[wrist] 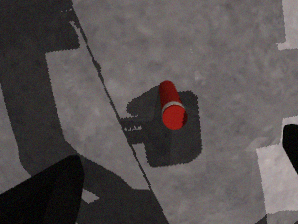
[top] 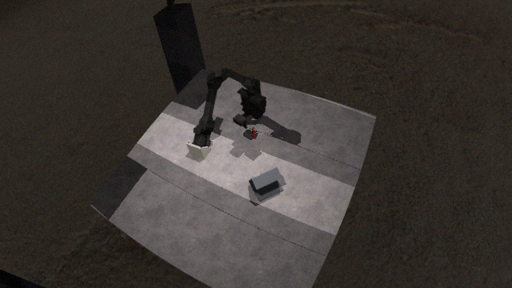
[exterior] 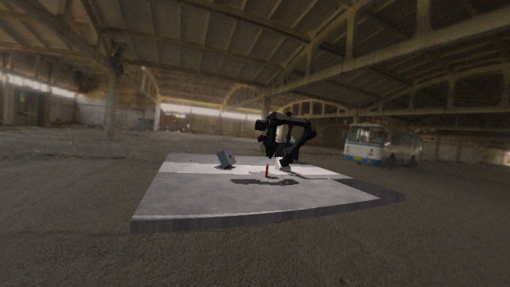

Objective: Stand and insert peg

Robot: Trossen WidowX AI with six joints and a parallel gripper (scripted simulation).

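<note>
Right now the red peg is 6 cm below my gripper tip. Round my gripper tip: sloped panel (17 cm ahead, 27 cm to the right, 5 cm below).
</note>
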